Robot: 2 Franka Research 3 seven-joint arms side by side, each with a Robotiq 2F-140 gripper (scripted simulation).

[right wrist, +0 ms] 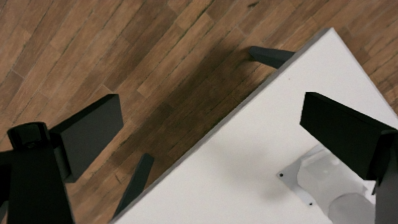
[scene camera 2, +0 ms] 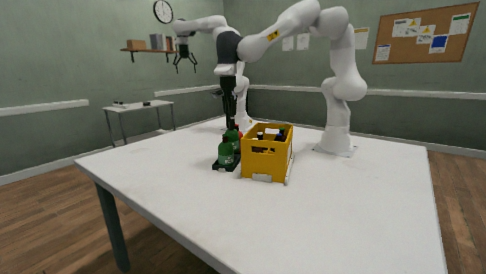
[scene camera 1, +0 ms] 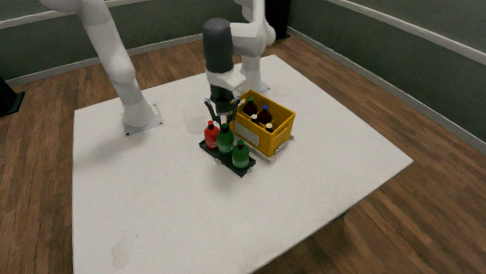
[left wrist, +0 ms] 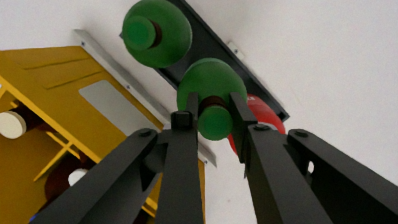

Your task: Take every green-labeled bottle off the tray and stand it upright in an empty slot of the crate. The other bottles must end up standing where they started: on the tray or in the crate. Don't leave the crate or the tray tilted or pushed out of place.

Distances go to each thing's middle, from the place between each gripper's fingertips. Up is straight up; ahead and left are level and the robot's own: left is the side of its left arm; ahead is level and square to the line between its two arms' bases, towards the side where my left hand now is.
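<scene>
From my left hand, the red bottle (left wrist: 263, 113) is 30 mm to the right, 80 mm behind and 110 mm below. The blue-capped bottle (left wrist: 57, 182) is 240 mm to the left of my left hand, 60 mm behind it and 110 mm below it. And the yellow crate (scene camera 1: 264, 141) is 200 mm to the left of that same left hand, 40 mm behind it and 110 mm below it.
My right hand is 360 mm short of the red bottle, 850 mm to the right of it and 330 mm above it. The blue-capped bottle is 380 mm ahead of my right hand, 1120 mm to the left of it and 330 mm below it, and the yellow crate is 400 mm ahead of my right hand, 1080 mm to the left of it and 330 mm below it.
</scene>
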